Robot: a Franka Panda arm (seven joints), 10 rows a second.
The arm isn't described. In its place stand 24 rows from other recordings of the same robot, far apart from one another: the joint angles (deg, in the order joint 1, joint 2, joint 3, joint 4, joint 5, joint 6, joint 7), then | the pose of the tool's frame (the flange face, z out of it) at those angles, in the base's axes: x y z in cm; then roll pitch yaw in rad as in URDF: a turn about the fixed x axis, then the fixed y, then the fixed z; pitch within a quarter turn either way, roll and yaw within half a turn.
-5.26, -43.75, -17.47, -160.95, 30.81, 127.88, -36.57 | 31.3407 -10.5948 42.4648 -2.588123 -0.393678 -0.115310
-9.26, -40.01, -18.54, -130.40, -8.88, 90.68, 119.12 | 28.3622 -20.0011 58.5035 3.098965 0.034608 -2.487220
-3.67, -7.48, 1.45, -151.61, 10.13, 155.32, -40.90 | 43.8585 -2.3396 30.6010 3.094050 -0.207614 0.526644
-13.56, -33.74, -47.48, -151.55, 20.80, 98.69, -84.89 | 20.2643 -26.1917 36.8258 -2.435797 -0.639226 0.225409
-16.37, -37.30, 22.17, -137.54, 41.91, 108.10, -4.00 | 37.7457 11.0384 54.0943 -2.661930 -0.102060 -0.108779
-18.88, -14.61, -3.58, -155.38, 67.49, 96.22, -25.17 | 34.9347 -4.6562 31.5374 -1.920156 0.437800 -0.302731
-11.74, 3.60, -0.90, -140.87, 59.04, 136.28, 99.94 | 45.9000 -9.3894 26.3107 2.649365 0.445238 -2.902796
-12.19, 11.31, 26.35, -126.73, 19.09, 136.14, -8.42 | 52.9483 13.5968 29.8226 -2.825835 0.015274 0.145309
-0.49, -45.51, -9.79, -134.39, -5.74, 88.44, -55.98 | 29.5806 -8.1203 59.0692 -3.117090 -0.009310 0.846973
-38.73, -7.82, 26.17, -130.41, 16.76, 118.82, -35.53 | 48.1742 -8.9772 40.1462 -2.940049 -0.034561 0.239905
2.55, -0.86, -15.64, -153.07, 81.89, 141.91, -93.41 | 38.3801 -9.2093 22.6413 -2.573336 -0.512566 -0.014307
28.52, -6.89, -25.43, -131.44, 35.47, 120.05, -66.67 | 49.0044 5.2817 39.6320 -2.725666 -0.413417 0.789944
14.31, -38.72, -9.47, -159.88, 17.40, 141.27, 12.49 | 35.6709 3.2530 42.9808 -2.716407 -0.200081 -0.364784
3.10, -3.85, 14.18, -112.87, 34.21, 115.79, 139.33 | 51.9140 19.8570 51.8599 2.742060 0.383563 -2.442296
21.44, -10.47, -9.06, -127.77, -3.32, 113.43, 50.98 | 47.3597 9.8291 44.2091 3.073060 0.026112 -0.646111
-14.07, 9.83, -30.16, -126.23, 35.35, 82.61, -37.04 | 36.5151 -26.0772 29.6053 -2.194463 0.428085 -0.161126
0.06, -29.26, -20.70, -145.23, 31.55, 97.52, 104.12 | 34.9631 -8.0883 43.5402 2.523936 0.519485 -2.449194
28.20, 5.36, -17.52, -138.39, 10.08, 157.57, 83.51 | 50.8364 8.8317 29.8208 -2.892601 0.048885 -1.414635
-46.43, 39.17, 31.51, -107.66, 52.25, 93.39, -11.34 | 56.4094 -8.0865 21.3940 -1.740440 0.640914 0.000937
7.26, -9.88, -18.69, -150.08, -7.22, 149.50, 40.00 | 43.2466 -8.1975 32.1013 -3.060749 -0.134537 -0.799174
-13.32, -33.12, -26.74, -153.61, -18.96, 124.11, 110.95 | 28.0402 -24.1260 39.5840 -3.100377 -0.016848 -2.388240
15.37, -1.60, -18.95, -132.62, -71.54, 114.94, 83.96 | 49.4822 -8.8124 36.3828 2.297390 -0.715645 -0.440704
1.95, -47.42, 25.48, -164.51, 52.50, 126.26, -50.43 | 28.1151 15.4769 39.7774 -2.872309 -0.403806 0.690751
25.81, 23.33, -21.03, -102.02, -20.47, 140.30, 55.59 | 66.9008 7.9909 37.1106 3.060341 -0.478097 -0.573090
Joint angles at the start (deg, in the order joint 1, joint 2, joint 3, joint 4, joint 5, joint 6, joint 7):
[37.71 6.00 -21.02 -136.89 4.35 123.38 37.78]
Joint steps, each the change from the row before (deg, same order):
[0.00 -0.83 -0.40 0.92 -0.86 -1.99 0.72]
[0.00 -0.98 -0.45 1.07 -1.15 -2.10 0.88]
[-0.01 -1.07 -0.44 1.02 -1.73 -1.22 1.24]
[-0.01 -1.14 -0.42 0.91 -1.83 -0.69 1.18]
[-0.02 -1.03 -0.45 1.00 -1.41 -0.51 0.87]
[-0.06 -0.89 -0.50 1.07 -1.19 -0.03 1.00]
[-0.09 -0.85 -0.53 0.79 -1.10 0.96 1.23]
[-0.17 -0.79 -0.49 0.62 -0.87 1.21 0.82]
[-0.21 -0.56 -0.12 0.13 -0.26 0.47 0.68]
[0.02 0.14 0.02 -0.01 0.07 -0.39 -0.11]
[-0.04 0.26 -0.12 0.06 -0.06 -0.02 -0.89]
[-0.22 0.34 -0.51 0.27 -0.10 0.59 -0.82]
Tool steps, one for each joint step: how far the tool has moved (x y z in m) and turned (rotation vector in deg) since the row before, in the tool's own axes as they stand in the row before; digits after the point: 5 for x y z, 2 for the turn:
[0.00110 0.00273 -0.01067 -0.40 -0.06 0.48]
[0.00145 0.00351 -0.01285 -0.44 0.21 0.55]
[0.00271 0.00372 -0.01445 -0.24 1.24 0.69]
[0.00320 0.00397 -0.01483 0.02 1.67 0.63]
[0.00410 0.00386 -0.01495 0.39 1.58 0.63]
[0.00573 0.00370 -0.01514 0.80 1.77 1.01]
[0.00682 0.00346 -0.01403 1.35 2.18 1.36]
[0.00712 0.00344 -0.01251 1.52 2.04 1.10]
[0.00274 0.00237 -0.00583 0.81 0.74 0.89]
[-0.00074 0.00002 0.00172 -0.38 -0.37 -0.12]
[0.00131 0.00052 0.00166 -0.24 -0.06 -0.76]
[0.00617 0.00291 0.00009 0.27 0.42 -0.13]

